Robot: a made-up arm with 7 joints.
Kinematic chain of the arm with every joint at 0, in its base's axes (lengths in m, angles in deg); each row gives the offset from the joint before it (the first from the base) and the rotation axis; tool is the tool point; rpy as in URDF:
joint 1: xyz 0 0 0.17 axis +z
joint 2: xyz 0 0 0 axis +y
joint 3: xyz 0 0 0.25 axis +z
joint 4: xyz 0.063 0 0 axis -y
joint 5: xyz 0.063 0 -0.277 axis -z
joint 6: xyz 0 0 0 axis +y
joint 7: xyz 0.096 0 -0.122 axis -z
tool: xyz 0 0 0 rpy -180 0 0
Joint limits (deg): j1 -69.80..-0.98 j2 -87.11..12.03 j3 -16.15..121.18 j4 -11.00..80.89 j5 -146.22..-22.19 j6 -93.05..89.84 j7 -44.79..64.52
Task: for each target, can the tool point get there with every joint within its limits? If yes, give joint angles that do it. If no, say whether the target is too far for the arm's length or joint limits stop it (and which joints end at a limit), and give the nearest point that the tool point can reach.
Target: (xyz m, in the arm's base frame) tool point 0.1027 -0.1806 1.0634
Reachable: no: too far | nearest point 0.0660 -0.1160 0.7437 | short by 0.328 m
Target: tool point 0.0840 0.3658 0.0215
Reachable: yes | joints -16.40 -77.00 105.60 46.26 -112.47 20.54 51.38
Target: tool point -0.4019 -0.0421 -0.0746
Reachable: no: joint limits stop it (at a limit: joint 1, joint 3, joint 4, joint 6) | nearest point -0.3288 0.1618 -0.0322 | short by 0.221 m
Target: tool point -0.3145 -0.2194 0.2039
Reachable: no: joint limits stop it (at a limit: joint 1, joint 3, joint 6) | nearest point -0.1009 -0.2309 0.2334 | short by 0.216 m
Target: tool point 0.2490 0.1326 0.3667
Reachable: yes | joints -61.67 -52.80 37.62 29.48 -59.27 -69.31 29.11
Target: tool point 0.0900 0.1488 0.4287
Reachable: yes | joints -17.55 -52.16 7.02 36.98 -85.60 -77.27 -24.45
